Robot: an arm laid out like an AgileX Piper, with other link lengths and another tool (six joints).
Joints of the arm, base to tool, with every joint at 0 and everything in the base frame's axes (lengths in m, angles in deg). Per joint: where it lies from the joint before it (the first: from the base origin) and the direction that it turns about. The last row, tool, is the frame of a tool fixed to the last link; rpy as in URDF.
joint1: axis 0 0 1 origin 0.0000 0.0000 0.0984
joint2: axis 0 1 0 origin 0.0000 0.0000 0.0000
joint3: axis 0 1 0 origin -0.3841 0.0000 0.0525
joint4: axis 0.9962 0 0.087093 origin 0.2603 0.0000 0.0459
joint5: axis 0 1 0 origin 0.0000 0.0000 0.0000
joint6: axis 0.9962 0 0.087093 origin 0.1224 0.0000 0.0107
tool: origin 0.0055 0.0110 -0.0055 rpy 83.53 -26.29 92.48
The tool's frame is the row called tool.
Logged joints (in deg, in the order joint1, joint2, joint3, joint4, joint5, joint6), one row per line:
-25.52 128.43 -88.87 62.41 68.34 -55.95
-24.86 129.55 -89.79 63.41 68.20 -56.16
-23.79 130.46 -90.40 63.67 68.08 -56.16
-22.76 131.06 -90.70 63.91 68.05 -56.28
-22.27 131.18 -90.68 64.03 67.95 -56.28
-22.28 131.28 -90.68 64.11 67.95 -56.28
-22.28 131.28 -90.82 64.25 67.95 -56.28
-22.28 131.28 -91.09 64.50 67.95 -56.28
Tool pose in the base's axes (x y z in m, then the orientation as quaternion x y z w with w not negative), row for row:
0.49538 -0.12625 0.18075 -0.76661 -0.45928 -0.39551 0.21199
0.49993 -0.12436 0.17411 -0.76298 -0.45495 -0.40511 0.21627
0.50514 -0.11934 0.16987 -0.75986 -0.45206 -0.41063 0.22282
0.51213 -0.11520 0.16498 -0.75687 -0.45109 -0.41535 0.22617
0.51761 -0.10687 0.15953 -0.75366 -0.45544 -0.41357 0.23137
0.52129 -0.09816 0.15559 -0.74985 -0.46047 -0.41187 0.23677
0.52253 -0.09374 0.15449 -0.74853 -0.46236 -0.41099 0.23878
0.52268 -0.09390 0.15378 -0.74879 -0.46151 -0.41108 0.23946
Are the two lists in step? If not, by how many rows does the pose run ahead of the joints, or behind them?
The pose runs 2 rows behind the joints: the pose in row i belongs to the joints in row i - 2.
